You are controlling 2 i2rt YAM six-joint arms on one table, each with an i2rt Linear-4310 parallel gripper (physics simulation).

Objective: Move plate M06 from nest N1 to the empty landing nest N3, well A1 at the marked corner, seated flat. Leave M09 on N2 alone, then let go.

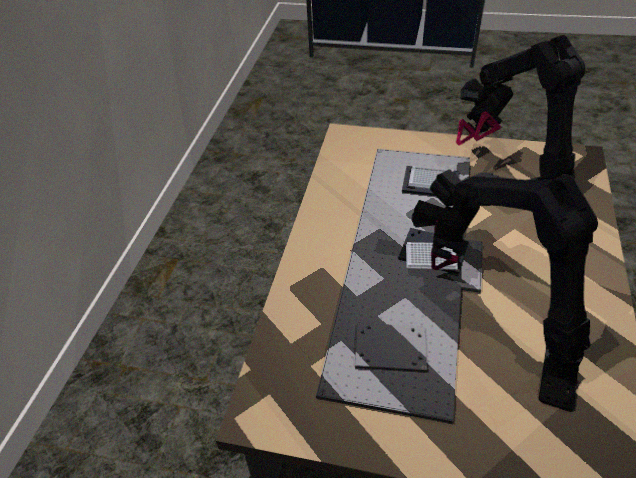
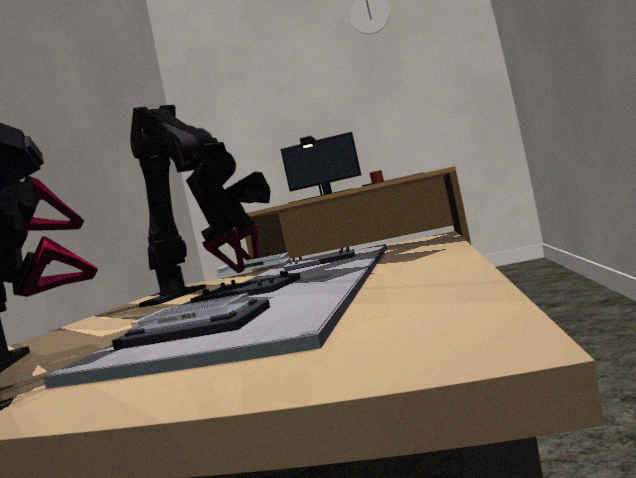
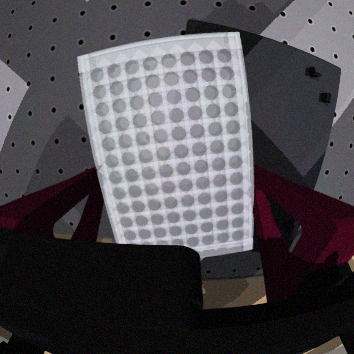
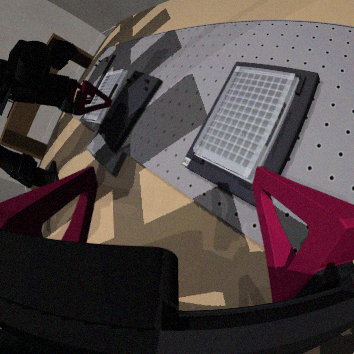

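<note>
My left gripper [image 1: 445,258] [image 2: 233,247] [image 3: 176,173] is shut on plate M06 [image 1: 419,255] [image 3: 168,140] [image 4: 105,91], a white well plate, gripping it by one short end. It holds the plate level a little above the board, partly over the dark nest N1 [image 1: 474,258] [image 3: 291,105] [image 4: 130,102]. Plate M09 [image 1: 424,176] [image 2: 193,310] [image 4: 246,119] sits in nest N2 [image 1: 407,187] [image 2: 188,329] [image 4: 298,116]. The empty nest N3 [image 1: 389,348] [image 2: 332,257] lies at the other end of the board. My right gripper [image 1: 476,130] [image 4: 174,175] is open and empty, raised high beyond N2.
The nests sit on a grey perforated board [image 1: 373,228] [image 2: 307,313] on a wooden table [image 1: 316,213] [image 2: 435,308]. A desk with a monitor [image 2: 321,163] and a red cup [image 2: 377,176] stands behind. A dark cabinet [image 1: 392,24] stands on the floor.
</note>
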